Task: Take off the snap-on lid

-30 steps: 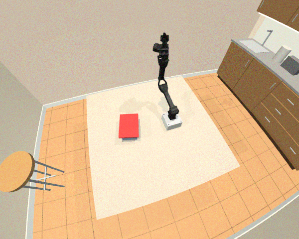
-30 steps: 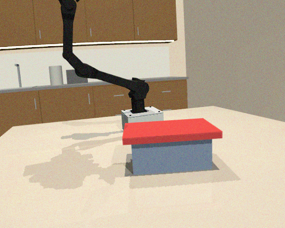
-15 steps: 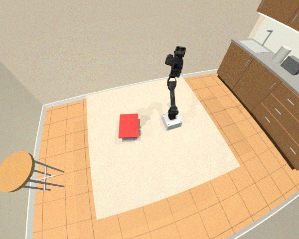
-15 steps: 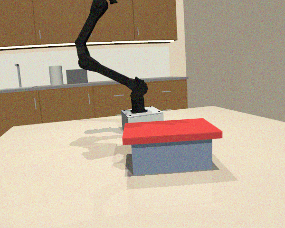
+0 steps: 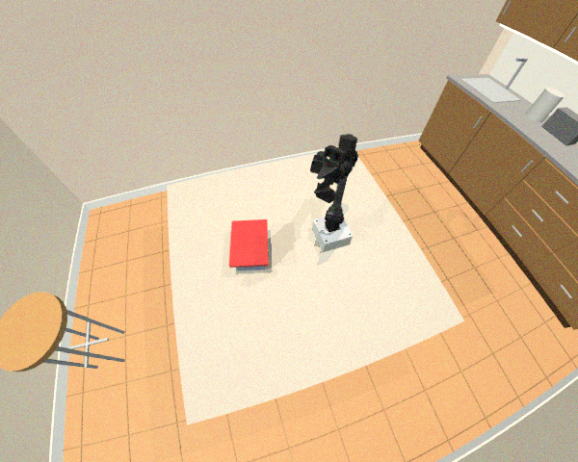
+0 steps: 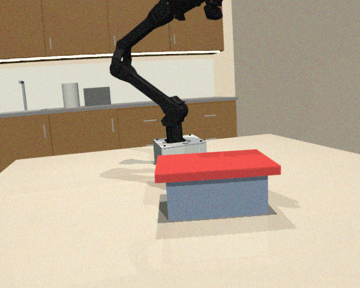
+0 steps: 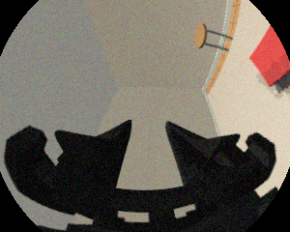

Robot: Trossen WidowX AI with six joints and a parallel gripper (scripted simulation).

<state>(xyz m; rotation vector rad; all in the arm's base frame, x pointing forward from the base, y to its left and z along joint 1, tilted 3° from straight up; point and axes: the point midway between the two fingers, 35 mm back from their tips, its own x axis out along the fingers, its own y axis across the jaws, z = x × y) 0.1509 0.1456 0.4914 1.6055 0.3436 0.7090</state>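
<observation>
Right now the red lid is 230 mm ahead of my gripper tip, 160 mm to the right of it and 490 mm below it. Also, from my gripper tip: blue-grey storage box 230 mm ahead, 160 mm to the right, 530 mm below.
</observation>
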